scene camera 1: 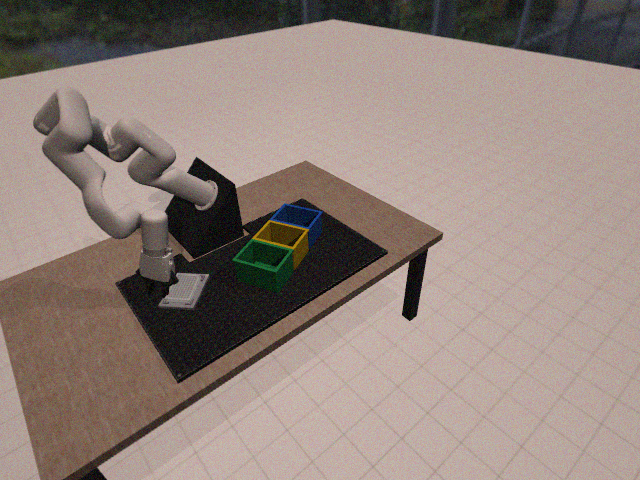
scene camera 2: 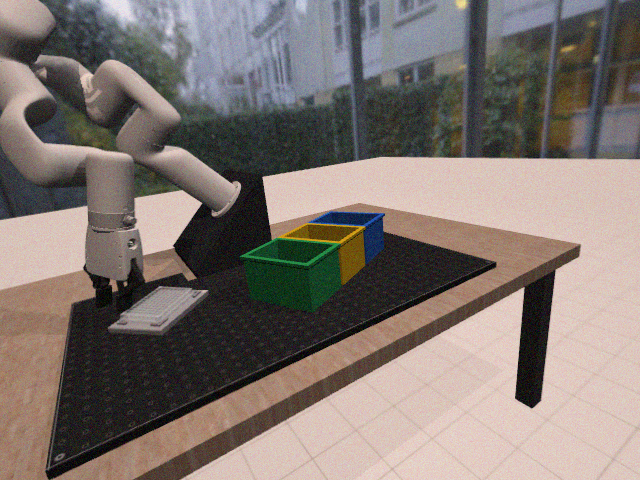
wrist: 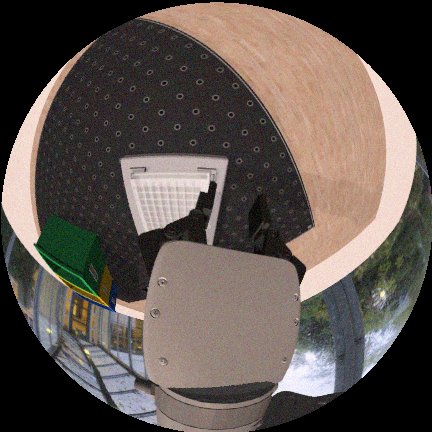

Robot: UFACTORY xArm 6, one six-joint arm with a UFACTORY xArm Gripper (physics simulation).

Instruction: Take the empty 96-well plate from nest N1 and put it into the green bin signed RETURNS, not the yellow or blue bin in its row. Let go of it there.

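Where they show: gripper, fingertip midpoint: (scene camera 1: 158, 293) (scene camera 2: 114, 309) (wrist: 234, 197); arm's base, link origin: (scene camera 1: 206, 196) (scene camera 2: 227, 200).
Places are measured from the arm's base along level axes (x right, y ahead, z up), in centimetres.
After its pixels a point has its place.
Observation:
The pale 96-well plate (scene camera 1: 187, 287) @(y 29.9, x 22.3, z -13.6 cm) (scene camera 2: 154, 304) @(y 30.1, x 24.4, z -13.2 cm) (wrist: 167, 197) @(y 31.9, x 25.8, z -13.2 cm) lies flat in the light grey nest (scene camera 1: 177, 305) @(y 34.7, x 27.8, z -14.8 cm) (scene camera 2: 135, 329) @(y 35.1, x 28.3, z -15.0 cm) (wrist: 172, 162) @(y 34.1, x 28.3, z -14.9 cm), near one end of the black board. My gripper (scene camera 2: 113, 303) @(y 27.8, x 31.5, z -12.8 cm) (wrist: 234, 197) @(y 27.8, x 31.5, z -12.8 cm) points down and is partly open, with nothing between its fingers. In the wrist view one finger overlaps the plate's right edge and the other stands beyond the nest, over the board. The fingers look above the board; their exact height is unclear. The green bin (scene camera 1: 261, 275) @(y 43.7, x 0.8, z -9.9 cm) (scene camera 2: 279, 281) @(y 42.5, x 1.5, z -10.5 cm) (wrist: 70, 245) @(y 39.1, x 3.6, z -11.1 cm) stands apart from the nest; its small label is unreadable.
The yellow bin (scene camera 1: 300, 254) @(y 39.4, x -17.4, z -12.6 cm) (scene camera 2: 352, 259) @(y 39.4, x -17.5, z -11.9 cm) and the blue bin (scene camera 1: 315, 230) @(y 32.4, x -29.0, z -11.0 cm) (scene camera 2: 375, 240) @(y 32.3, x -29.3, z -11.8 cm) stand in a row behind the green bin. A black angled block (scene camera 1: 206, 229) @(y 10.9, x 6.2, z -7.3 cm) (scene camera 2: 235, 242) @(y 11.1, x 2.2, z -9.9 cm) rises behind the black board (scene camera 1: 206, 341) @(y 53.3, x 25.7, z -16.0 cm) (scene camera 2: 206, 361) @(y 51.8, x 18.4, z -16.0 cm) (wrist: 160, 75) @(y 43.2, x 33.2, z -16.0 cm), on the wooden table (scene camera 1: 62, 361) @(y 33.5, x 63.0, z -17.4 cm) (wrist: 300, 75) @(y 36.3, x 48.0, z -17.3 cm).

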